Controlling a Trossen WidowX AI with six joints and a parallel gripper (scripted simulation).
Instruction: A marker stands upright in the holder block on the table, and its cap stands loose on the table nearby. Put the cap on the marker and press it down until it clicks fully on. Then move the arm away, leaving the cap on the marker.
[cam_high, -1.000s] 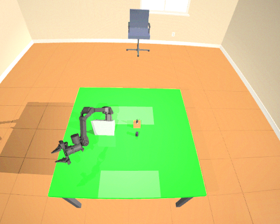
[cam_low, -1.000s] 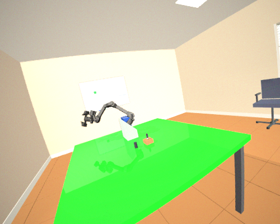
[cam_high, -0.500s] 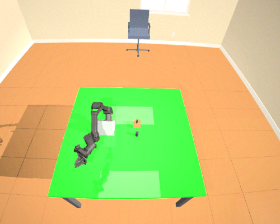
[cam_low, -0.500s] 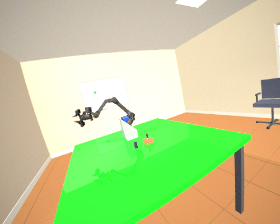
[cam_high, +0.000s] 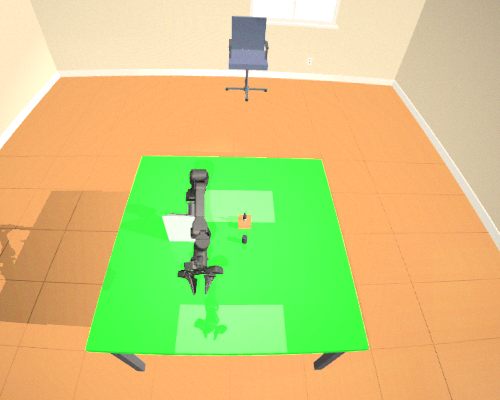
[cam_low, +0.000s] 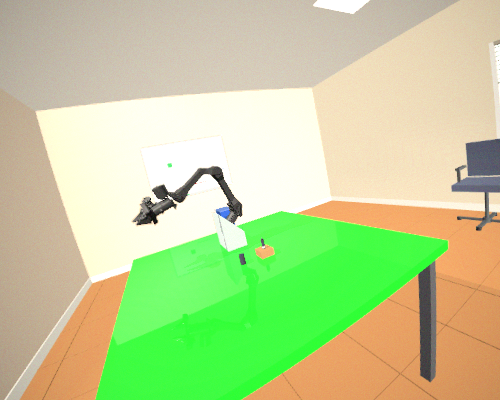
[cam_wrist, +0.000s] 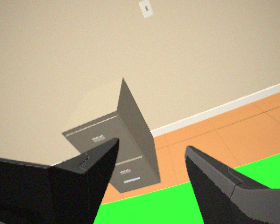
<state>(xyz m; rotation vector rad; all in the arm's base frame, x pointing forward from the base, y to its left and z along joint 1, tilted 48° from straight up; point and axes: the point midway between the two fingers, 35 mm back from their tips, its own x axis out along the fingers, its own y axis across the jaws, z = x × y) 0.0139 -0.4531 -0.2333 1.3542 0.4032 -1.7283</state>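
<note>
Now: the dark cylindrical cap 230 mm ahead of my gripper tip, 420 mm to the left of it and 300 mm below it. From my gripper tip the other things lie so: holder block: 250 mm ahead, 550 mm to the left, 310 mm below.
</note>
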